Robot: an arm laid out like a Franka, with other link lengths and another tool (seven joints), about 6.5 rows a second.
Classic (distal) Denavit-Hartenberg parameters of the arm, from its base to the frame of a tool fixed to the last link. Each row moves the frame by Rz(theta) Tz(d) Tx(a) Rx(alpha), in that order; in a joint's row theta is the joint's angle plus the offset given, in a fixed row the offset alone. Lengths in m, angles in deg.
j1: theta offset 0; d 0.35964; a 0; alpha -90
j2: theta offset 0; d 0; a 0; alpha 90
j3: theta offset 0; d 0.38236; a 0.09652; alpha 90
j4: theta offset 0; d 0; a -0.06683; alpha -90
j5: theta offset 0; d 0.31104; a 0; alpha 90
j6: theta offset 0; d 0; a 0.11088; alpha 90
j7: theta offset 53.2; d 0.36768; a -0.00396; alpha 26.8
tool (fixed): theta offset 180; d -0.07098; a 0; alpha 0
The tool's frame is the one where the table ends.
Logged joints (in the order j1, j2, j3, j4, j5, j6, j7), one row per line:
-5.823, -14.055, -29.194, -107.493, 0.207, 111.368, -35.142
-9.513, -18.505, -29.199, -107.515, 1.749, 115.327, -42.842
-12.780, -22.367, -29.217, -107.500, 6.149, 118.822, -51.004
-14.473, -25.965, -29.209, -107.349, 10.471, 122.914, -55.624
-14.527, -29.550, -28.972, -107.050, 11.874, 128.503, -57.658
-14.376, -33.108, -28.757, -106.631, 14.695, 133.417, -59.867
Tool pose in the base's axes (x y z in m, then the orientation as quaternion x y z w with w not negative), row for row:
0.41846, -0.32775, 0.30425, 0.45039, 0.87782, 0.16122, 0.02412
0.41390, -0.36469, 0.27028, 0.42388, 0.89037, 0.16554, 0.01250
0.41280, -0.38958, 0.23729, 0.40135, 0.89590, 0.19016, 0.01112
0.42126, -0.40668, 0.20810, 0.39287, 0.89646, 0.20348, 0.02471
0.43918, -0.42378, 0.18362, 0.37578, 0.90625, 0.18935, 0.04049
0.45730, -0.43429, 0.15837, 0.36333, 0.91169, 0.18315, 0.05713
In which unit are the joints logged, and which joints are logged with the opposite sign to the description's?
The joints are logged in degrees. Opposite sign: j2.
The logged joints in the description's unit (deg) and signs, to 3 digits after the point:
-5.823, 14.055, -29.194, -107.493, 0.207, 111.368, -35.142
-9.513, 18.505, -29.199, -107.515, 1.749, 115.327, -42.842
-12.780, 22.367, -29.217, -107.500, 6.149, 118.822, -51.004
-14.473, 25.965, -29.209, -107.349, 10.471, 122.914, -55.624
-14.527, 29.550, -28.972, -107.050, 11.874, 128.503, -57.658
-14.376, 33.108, -28.757, -106.631, 14.695, 133.417, -59.867

